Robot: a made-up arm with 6 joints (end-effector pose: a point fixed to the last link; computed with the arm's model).
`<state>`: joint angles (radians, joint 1 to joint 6).
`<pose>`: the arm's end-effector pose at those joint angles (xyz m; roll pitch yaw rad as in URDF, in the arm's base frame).
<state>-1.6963 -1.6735 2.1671 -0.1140 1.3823 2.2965</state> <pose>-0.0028 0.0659 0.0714 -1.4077 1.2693 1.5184</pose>
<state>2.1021 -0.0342 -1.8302 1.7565 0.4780 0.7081</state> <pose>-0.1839 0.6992 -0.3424 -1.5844 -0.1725 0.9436</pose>
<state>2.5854 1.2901 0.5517 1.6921 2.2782 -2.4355</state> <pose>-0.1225 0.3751 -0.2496 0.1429 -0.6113 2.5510</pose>
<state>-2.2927 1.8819 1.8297 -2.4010 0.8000 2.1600</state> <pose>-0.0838 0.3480 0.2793 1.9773 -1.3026 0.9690</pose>
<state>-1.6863 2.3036 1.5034 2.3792 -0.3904 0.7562</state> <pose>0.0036 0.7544 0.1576 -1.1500 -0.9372 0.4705</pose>
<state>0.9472 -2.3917 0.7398 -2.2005 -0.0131 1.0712</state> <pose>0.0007 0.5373 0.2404 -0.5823 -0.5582 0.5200</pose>
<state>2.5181 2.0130 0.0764 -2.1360 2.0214 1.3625</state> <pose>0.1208 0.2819 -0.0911 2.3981 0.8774 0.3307</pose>
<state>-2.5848 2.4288 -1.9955 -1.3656 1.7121 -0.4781</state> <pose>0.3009 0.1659 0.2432 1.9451 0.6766 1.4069</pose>
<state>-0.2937 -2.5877 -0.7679 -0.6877 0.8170 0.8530</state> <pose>0.1978 0.0634 0.2757 -0.7288 -0.5062 -2.1411</pose>
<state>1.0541 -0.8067 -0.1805 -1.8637 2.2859 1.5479</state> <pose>0.2944 0.5080 -0.0216 -1.2787 -0.3760 0.1106</pose>
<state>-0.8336 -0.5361 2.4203 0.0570 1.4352 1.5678</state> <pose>0.2102 0.0900 0.3376 1.4066 0.8554 -1.0408</pose>
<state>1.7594 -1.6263 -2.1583 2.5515 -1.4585 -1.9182</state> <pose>-0.0876 0.0799 -0.4150 2.2807 -1.0610 0.4426</pose>
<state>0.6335 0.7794 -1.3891 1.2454 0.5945 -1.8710</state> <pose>0.2501 0.8772 0.3493 -0.3424 0.8752 -1.1187</pose>
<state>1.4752 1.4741 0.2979 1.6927 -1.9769 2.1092</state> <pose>0.1872 0.5606 -0.0001 1.6260 0.2674 -0.5787</pose>
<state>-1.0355 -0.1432 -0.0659 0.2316 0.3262 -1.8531</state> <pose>-0.1055 0.4445 0.7488 0.8063 0.7542 0.1609</pose>
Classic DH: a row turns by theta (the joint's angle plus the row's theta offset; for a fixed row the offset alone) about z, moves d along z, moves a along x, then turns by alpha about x. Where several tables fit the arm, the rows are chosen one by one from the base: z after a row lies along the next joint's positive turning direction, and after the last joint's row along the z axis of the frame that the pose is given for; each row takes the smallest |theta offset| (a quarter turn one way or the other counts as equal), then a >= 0, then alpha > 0; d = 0 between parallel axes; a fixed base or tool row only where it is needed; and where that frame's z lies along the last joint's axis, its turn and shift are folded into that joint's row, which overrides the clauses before.
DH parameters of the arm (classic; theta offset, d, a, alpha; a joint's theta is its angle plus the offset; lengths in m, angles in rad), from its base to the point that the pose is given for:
base (fixed): 0 0.114 0 -1.5708
joint 1: 0 0.384 0.09 1.5708
joint 2: 1.5708 0.048 0.049 1.5708
joint 3: 0 0.154 -0.05 1.5708
joint 4: 0.792 0 0.1068 0
joint 5: 0.7788 -0.281 -0.003 -1.5708
joint 6: 0 -0.109 -0.115 -1.5708
tool (fixed): 0 0.076 0 0

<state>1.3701 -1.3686 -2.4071 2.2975 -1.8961 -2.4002</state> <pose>-0.0061 0.1326 -0.3777 0.9758 -0.9878 1.3051</pose>
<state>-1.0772 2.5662 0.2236 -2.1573 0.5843 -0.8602</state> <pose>-0.3016 0.4282 0.4916 1.4399 0.7287 -1.1323</pose>
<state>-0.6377 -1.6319 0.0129 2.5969 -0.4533 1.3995</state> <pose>-0.1435 0.1173 0.2901 -0.5261 -0.7766 2.9985</pose>
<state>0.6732 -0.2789 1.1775 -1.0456 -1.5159 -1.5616</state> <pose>0.1333 0.0775 0.2655 -0.2495 0.4670 1.6185</pose>
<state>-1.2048 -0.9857 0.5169 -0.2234 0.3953 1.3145</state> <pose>-0.1878 0.3338 0.4457 1.9487 -0.0206 -2.6259</pose>
